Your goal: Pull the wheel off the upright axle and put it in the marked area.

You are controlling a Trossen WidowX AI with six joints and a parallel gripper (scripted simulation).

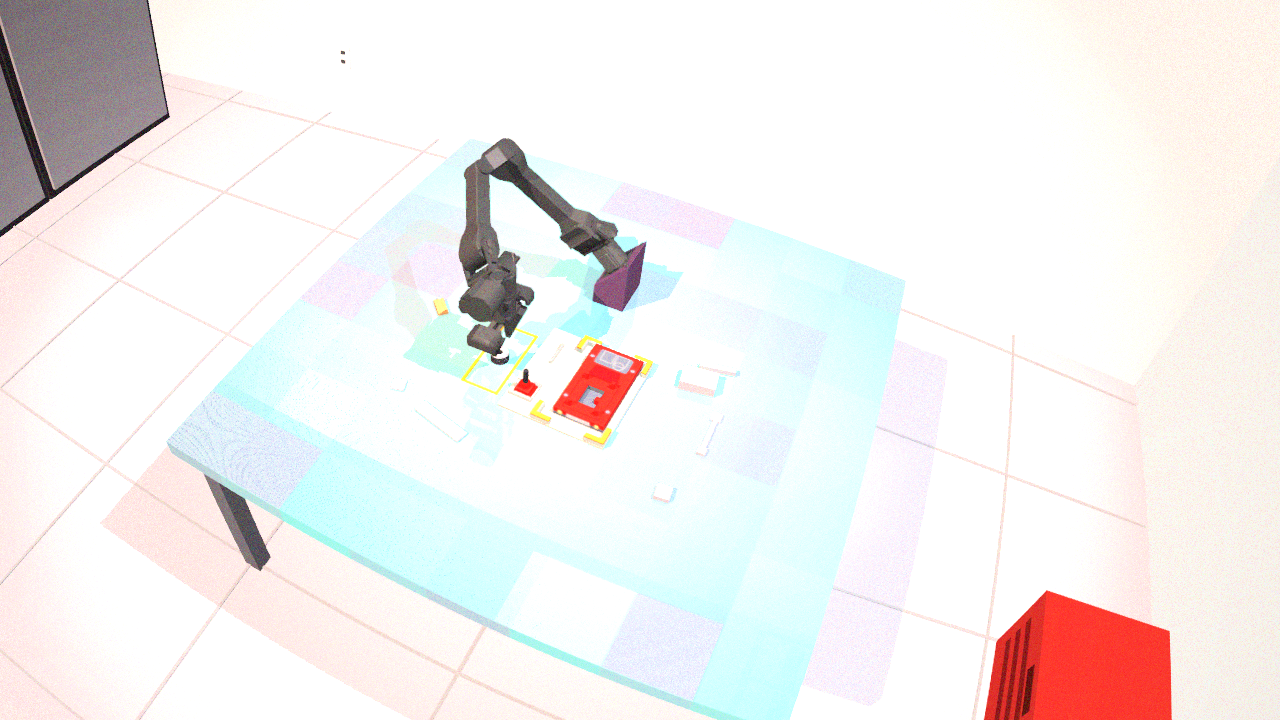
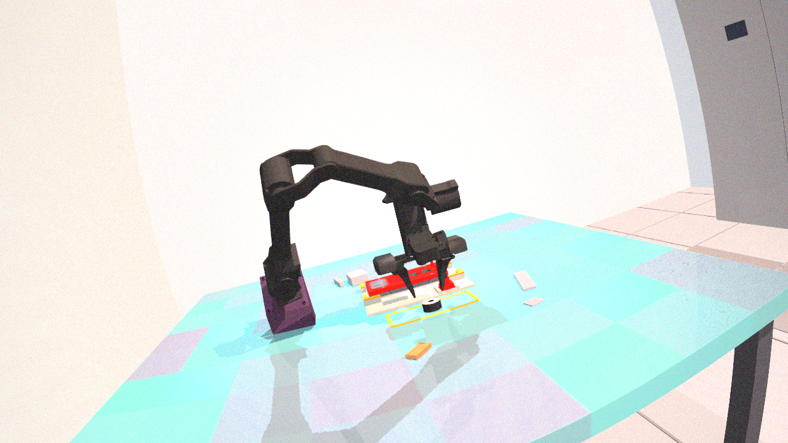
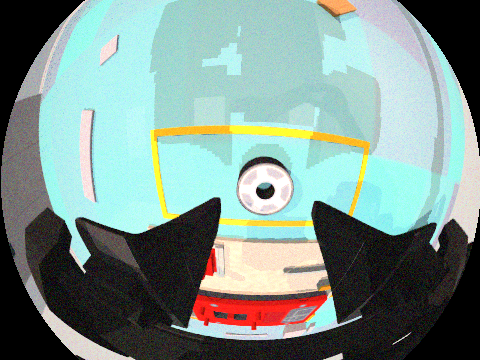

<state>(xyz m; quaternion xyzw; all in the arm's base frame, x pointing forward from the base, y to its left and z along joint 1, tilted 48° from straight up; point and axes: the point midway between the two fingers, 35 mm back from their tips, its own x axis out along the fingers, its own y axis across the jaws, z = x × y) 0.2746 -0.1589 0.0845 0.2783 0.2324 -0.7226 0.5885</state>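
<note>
The wheel is 30 mm below my gripper tip. The rest, counted from my gripper tip: beige board: 180 mm to the left, 30 mm ahead, 20 mm below.
</note>
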